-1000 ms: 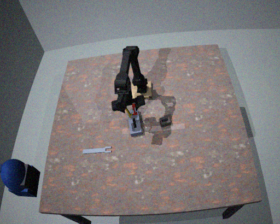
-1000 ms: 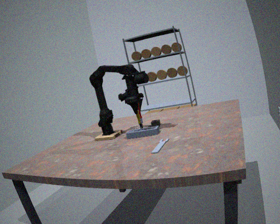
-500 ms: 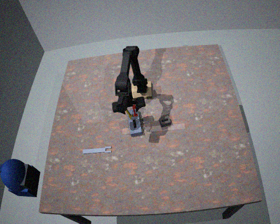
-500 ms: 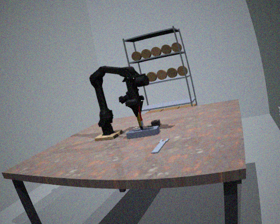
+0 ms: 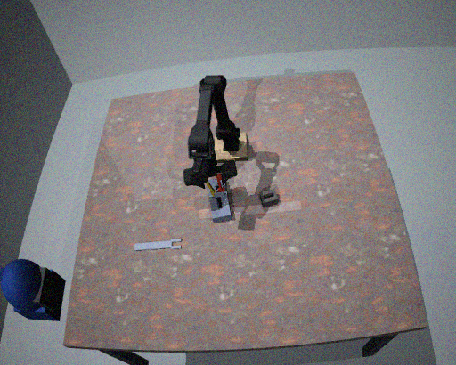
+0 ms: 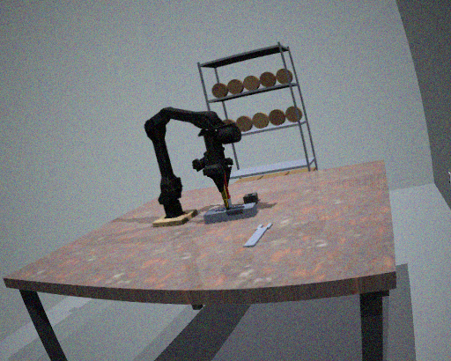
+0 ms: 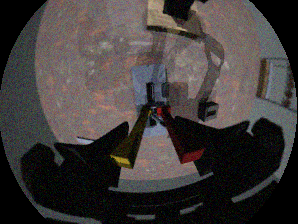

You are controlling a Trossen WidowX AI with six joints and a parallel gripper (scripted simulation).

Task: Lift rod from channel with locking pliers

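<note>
Right now the grey channel block is 90 mm below my gripper tip and 10 mm to the left of it. Round my gripper tip: flat grey forked bar (200 mm ahead, 180 mm to the right, 100 mm below); then small dark holster (200 mm to the left, 90 mm below, 10 mm behind).
</note>
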